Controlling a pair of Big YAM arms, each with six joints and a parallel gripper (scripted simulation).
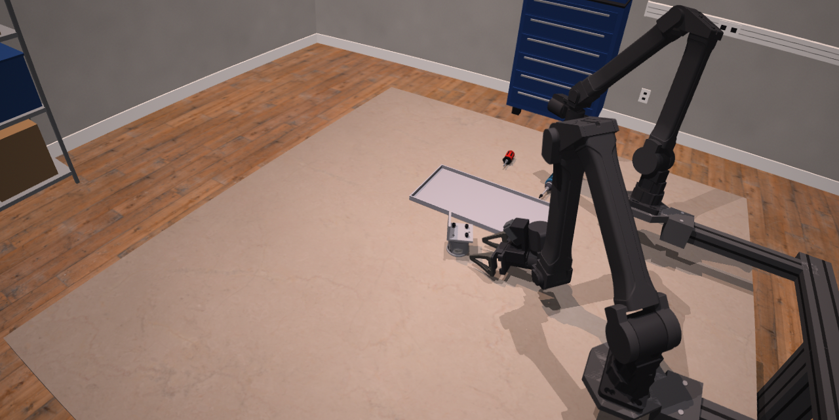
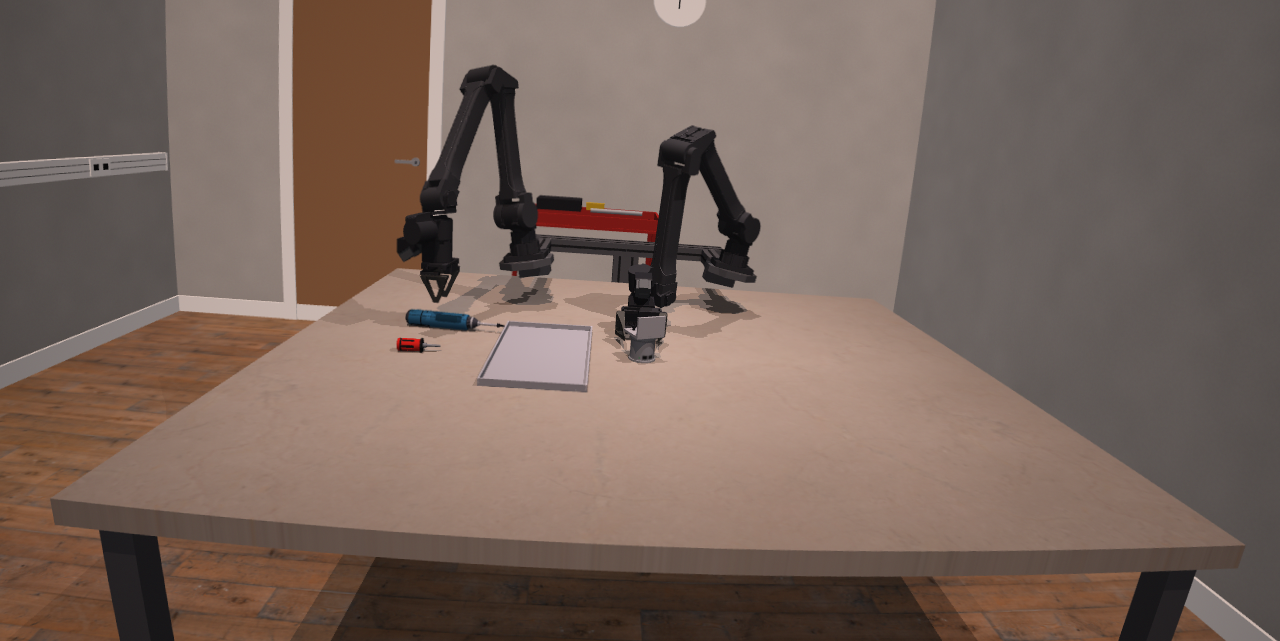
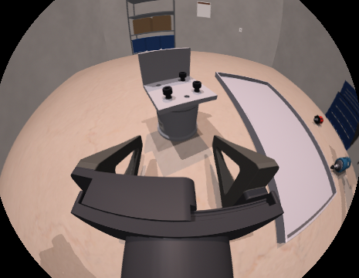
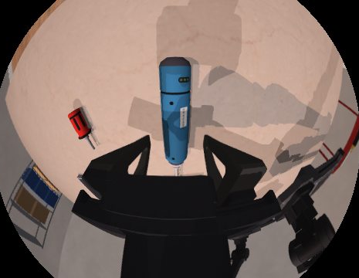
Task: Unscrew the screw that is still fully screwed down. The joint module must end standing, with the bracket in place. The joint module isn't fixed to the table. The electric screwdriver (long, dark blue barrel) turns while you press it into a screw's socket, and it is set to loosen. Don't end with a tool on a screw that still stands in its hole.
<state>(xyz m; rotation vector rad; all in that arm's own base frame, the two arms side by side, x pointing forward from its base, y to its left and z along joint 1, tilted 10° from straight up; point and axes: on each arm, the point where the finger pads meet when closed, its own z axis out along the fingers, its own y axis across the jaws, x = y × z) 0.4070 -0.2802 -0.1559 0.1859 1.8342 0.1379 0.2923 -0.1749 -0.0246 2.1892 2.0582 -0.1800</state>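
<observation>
Now: the grey l-shaped bracket 60 mm ahead of my left hand, 40 mm above it and 10 mm to the right of it. The rest, counted from my left hand: joint module (60 mm ahead, 10 mm to the right); flat grey tray (240 mm to the right, 60 mm ahead, 30 mm below); red-handled screwdriver (520 mm to the right, 60 mm ahead, 20 mm below).
</observation>
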